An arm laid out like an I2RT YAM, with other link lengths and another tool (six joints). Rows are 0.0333 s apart.
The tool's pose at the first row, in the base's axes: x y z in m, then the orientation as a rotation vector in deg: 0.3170 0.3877 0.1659 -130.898 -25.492 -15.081
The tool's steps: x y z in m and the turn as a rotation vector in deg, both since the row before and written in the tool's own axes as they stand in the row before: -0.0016 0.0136 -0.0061 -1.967 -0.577 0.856; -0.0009 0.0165 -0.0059 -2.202 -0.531 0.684; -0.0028 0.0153 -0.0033 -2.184 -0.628 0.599; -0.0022 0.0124 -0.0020 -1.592 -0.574 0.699; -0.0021 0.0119 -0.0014 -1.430 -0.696 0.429
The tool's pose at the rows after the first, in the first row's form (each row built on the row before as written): 0.3206 0.3742 0.1605 -133.087 -24.717 -14.540; 0.3257 0.3588 0.1537 -135.463 -24.094 -14.187; 0.3285 0.3453 0.1458 -137.827 -23.602 -13.744; 0.3307 0.3345 0.1393 -139.611 -22.966 -13.156; 0.3327 0.3243 0.1330 -141.218 -22.709 -12.485
